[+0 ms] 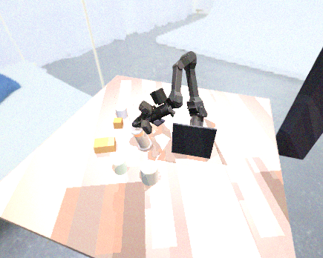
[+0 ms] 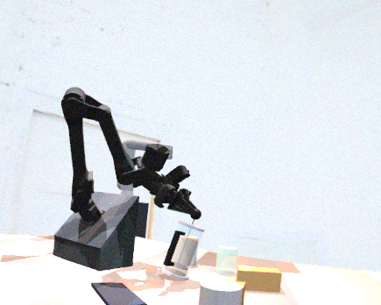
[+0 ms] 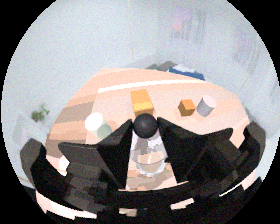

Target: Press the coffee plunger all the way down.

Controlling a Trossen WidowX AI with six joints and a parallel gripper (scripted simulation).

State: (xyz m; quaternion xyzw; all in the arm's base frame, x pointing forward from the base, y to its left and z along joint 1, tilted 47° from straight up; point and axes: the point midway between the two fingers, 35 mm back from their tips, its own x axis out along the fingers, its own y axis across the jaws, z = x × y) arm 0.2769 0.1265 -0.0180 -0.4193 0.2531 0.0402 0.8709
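My gripper tip is 8 cm above the glass coffee press, 3 cm to the left of it and 2 cm past it. Also, from my gripper tip: greenish glass: 16 cm to the left, 14 cm below, 2 cm ahead; then grey cup: 24 cm to the right, 21 cm ahead, 15 cm below; then dark flat slab: 27 cm to the right, 18 cm below, 1 cm behind.
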